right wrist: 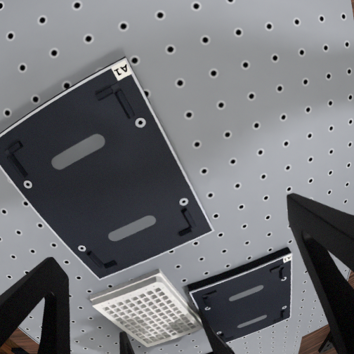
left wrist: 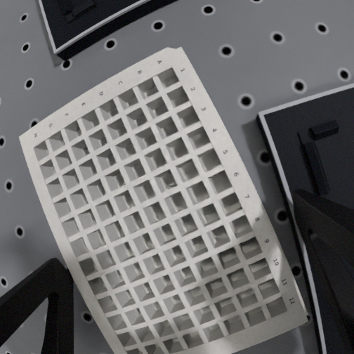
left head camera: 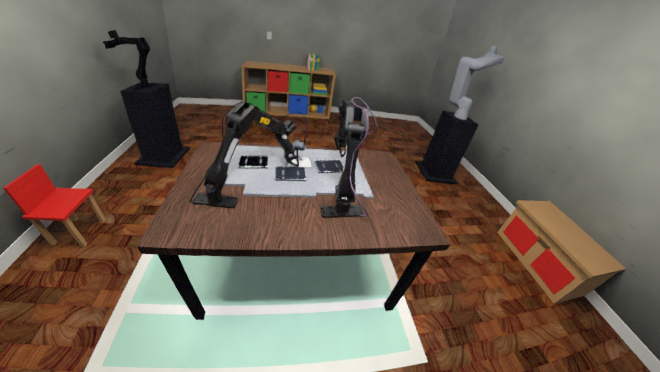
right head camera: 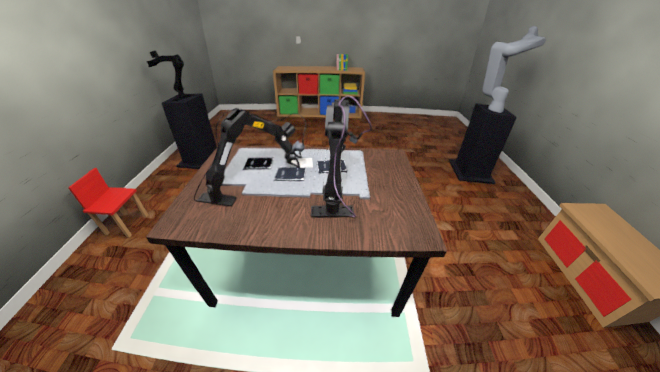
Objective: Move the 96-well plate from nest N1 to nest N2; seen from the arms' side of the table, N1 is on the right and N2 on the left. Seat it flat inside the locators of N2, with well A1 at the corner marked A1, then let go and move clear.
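Where they show: left gripper, between the fingertips: [left head camera: 298, 161] [right head camera: 300, 162]; right gripper, between the fingertips: [left head camera: 340, 153]; left arm's base, origin of its link: [left head camera: 215, 201] [right head camera: 217, 199]; right arm's base, origin of its link: [left head camera: 342, 211] [right head camera: 332, 212].
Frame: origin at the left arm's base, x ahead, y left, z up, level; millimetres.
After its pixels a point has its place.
Observation:
The white 96-well plate [left head camera: 304, 162] {x 381, y -377, z 26 mm} [right head camera: 306, 163] {x 374, y -378, z 27 mm} [left wrist: 150, 200] [right wrist: 150, 312] lies on the perforated grey board, outside the nests. In the left wrist view its A1 corner is at the top, beside column number 1. Dark nests stand at the left [left head camera: 253, 161] {x 332, y -93, z 25 mm} [right head camera: 258, 163] {x 326, y -95, z 25 mm}, middle [left head camera: 290, 173] {x 255, y -313, z 25 mm} [right head camera: 290, 174] {x 250, y -318, z 25 mm} and right [left head camera: 328, 166] {x 370, y -518, z 25 mm} [right head camera: 325, 166] {x 365, y -494, z 25 mm} of the board; their N1 and N2 labels are unreadable. My left gripper [left head camera: 294, 161] {x 375, y -341, z 29 mm} [left wrist: 169, 242] is open, its fingers near the plate's two long sides. My right gripper [right wrist: 166, 242] is open and raised above the board.
In the right wrist view a large nest [right wrist: 100, 182] marked A1 and a smaller-looking nest [right wrist: 250, 306] flank the plate. In the left wrist view nest corners show at the top left [left wrist: 117, 10] and right [left wrist: 325, 107]. The grey board [left head camera: 270, 189] {x 115, y -234, z 13 mm} [right head camera: 272, 189] {x 118, y -260, z 13 mm} lies on the wooden table [left head camera: 280, 225] {x -102, y -320, z 0 mm} [right head camera: 285, 225] {x -99, y -398, z 0 mm}.

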